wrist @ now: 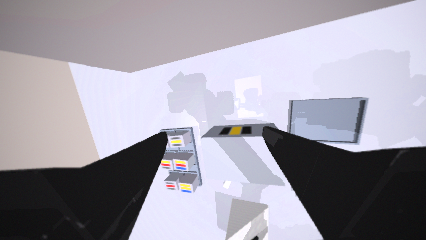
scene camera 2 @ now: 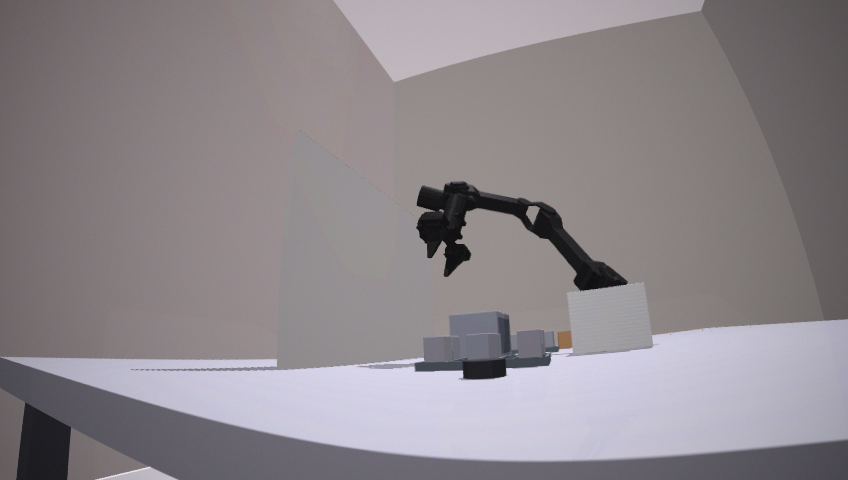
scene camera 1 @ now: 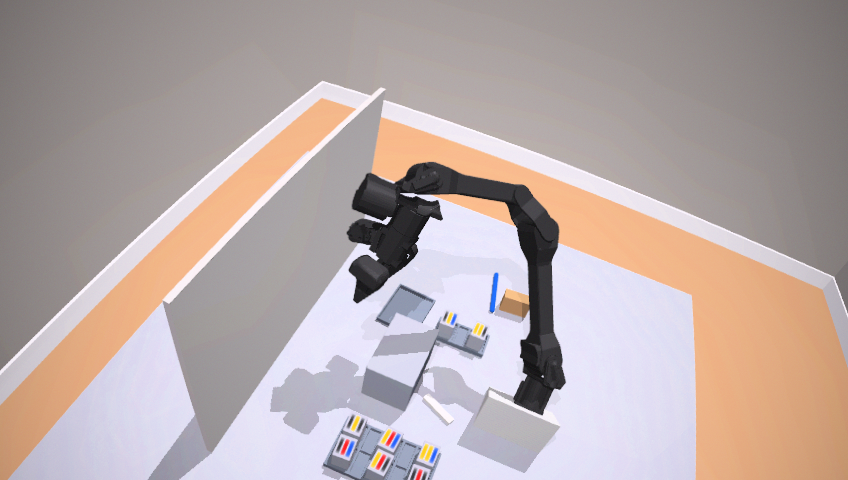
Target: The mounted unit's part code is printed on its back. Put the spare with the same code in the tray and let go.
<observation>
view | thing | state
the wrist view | my gripper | -
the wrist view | grey wall panel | -
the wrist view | flat grey tray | -
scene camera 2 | my gripper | -
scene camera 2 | black disc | -
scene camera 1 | my gripper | -
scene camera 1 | grey wall panel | -
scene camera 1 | flat grey tray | -
</observation>
